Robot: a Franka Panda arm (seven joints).
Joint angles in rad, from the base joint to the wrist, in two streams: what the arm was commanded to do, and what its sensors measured. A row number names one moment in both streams.
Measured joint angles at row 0:
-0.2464, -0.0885, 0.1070, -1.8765, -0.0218, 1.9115, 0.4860
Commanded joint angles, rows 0 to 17:
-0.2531, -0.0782, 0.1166, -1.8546, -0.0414, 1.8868, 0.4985
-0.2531, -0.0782, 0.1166, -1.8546, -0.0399, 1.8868, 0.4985
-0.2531, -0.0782, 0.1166, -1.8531, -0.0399, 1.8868, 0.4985
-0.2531, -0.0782, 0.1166, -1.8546, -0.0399, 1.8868, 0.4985
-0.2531, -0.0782, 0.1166, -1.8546, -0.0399, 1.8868, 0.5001
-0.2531, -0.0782, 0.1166, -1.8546, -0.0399, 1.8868, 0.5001
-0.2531, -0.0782, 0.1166, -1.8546, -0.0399, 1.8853, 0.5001
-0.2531, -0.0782, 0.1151, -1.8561, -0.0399, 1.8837, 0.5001
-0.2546, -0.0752, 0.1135, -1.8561, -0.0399, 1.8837, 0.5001
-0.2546, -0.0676, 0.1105, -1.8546, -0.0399, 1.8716, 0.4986
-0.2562, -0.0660, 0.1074, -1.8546, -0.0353, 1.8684, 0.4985
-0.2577, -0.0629, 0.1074, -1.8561, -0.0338, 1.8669, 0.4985
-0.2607, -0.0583, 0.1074, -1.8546, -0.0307, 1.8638, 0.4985
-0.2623, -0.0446, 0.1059, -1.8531, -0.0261, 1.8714, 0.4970
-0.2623, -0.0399, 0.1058, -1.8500, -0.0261, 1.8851, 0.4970
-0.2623, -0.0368, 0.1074, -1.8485, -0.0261, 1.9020, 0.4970
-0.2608, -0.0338, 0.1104, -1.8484, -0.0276, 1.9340, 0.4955
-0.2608, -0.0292, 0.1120, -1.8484, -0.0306, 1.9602, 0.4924
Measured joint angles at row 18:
-0.2564, -0.0500, 0.0999, -1.8735, -0.0218, 1.9095, 0.4866
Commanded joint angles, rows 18 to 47:
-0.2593, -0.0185, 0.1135, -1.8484, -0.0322, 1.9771, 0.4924
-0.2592, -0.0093, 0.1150, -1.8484, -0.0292, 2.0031, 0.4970
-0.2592, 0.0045, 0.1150, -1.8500, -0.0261, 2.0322, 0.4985
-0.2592, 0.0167, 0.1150, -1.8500, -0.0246, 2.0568, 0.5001
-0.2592, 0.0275, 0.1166, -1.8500, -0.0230, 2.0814, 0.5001
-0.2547, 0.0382, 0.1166, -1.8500, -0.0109, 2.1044, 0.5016
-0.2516, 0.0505, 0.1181, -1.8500, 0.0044, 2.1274, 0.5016
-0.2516, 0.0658, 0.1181, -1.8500, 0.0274, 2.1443, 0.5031
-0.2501, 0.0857, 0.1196, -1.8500, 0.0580, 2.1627, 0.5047
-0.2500, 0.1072, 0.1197, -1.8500, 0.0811, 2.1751, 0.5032
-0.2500, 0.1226, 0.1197, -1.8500, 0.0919, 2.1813, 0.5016
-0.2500, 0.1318, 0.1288, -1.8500, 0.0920, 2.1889, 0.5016
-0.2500, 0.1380, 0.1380, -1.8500, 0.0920, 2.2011, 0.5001
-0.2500, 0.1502, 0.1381, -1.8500, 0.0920, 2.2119, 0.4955
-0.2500, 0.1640, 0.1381, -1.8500, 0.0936, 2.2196, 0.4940
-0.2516, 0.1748, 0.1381, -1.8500, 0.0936, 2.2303, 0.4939
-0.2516, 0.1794, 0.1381, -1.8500, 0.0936, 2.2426, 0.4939
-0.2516, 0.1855, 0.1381, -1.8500, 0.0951, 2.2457, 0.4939
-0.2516, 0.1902, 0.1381, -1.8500, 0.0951, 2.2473, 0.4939
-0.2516, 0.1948, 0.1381, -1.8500, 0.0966, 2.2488, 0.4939
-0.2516, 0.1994, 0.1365, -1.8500, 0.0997, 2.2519, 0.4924
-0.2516, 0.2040, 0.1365, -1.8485, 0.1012, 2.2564, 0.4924
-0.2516, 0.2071, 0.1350, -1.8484, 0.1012, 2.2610, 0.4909
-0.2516, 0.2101, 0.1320, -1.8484, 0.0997, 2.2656, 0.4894
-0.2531, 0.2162, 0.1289, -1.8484, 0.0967, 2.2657, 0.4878
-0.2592, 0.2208, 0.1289, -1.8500, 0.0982, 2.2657, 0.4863
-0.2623, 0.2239, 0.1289, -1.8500, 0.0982, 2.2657, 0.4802
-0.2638, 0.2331, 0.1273, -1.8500, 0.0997, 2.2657, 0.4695
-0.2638, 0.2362, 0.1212, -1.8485, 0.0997, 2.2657, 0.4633
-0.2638, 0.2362, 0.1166, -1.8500, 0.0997, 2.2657, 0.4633
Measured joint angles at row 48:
-0.2575, 0.2065, 0.1227, -1.8691, 0.0815, 2.2486, 0.4868
